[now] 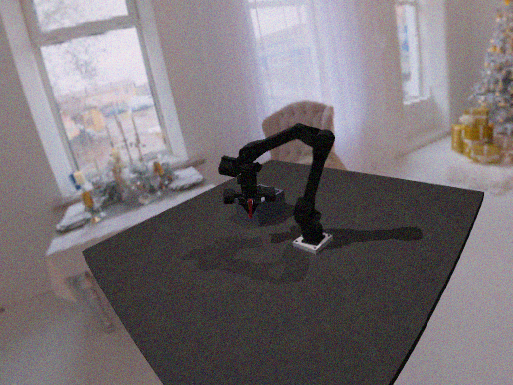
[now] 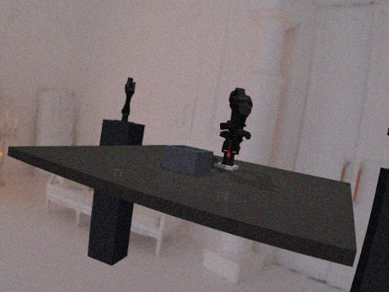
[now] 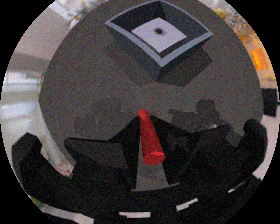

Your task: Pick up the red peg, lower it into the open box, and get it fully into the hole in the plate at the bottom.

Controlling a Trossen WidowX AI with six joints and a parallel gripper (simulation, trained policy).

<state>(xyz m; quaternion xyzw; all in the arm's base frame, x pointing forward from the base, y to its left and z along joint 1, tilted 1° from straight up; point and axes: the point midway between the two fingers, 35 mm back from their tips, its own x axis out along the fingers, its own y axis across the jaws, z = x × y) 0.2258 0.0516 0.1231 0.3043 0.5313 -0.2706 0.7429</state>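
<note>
Right now my gripper tip is 90 mm short of the blue-grey box, 160 mm to the left of it and 80 mm above it. Round my gripper tip: red peg 20 mm above.
</note>
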